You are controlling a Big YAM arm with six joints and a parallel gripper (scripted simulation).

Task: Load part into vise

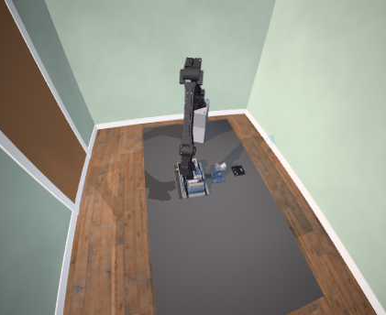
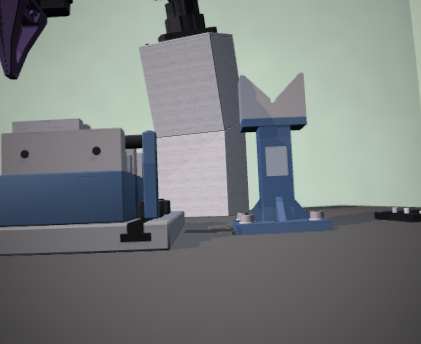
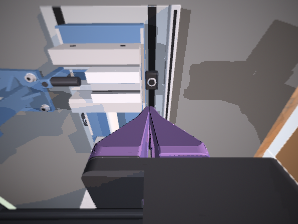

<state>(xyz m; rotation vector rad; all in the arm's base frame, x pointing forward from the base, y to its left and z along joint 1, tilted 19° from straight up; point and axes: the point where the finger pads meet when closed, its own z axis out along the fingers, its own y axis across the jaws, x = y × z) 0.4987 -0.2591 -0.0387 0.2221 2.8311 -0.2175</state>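
The part lies 6 cm below my hand, 4 cm to the left of it and 1 cm ahead of it. Round my hand: dark work stop rod 11 cm to the left, 8 cm below, 2 cm ahead; moving jaw 9 cm below, 7 cm to the left, 2 cm behind; fixed jaw 9 cm below, 5 cm to the left, 4 cm ahead.
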